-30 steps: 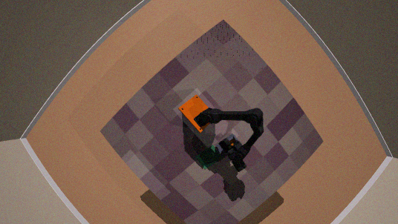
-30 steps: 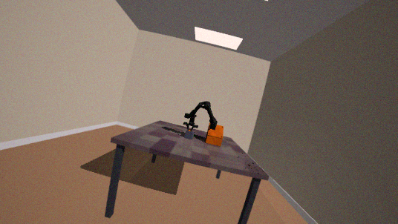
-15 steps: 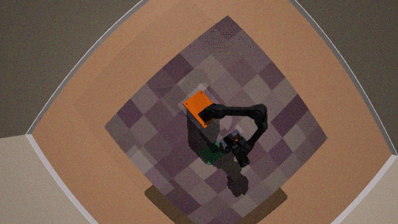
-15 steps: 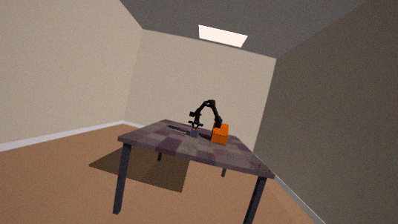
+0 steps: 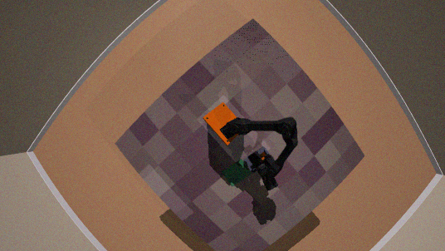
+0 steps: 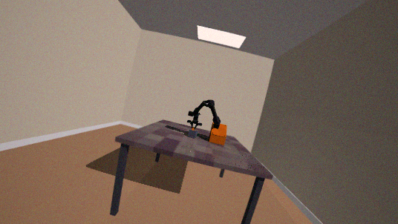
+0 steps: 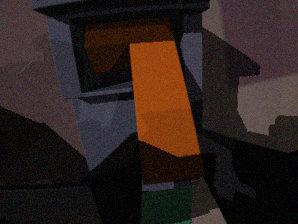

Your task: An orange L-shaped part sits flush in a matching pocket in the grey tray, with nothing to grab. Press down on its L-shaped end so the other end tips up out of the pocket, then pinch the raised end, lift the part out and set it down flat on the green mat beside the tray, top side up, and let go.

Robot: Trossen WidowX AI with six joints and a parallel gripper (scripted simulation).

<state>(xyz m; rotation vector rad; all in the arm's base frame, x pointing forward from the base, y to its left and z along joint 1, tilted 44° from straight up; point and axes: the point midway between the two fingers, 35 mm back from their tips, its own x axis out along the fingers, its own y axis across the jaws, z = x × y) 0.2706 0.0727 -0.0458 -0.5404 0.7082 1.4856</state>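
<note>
My gripper tip is now 14 cm to the left of the green mat, 10 cm above it and 3 cm past it. The rest, counted from my gripper tip: orange L-shaped part 4 cm to the left, 3 cm below, 1 cm behind.
</note>
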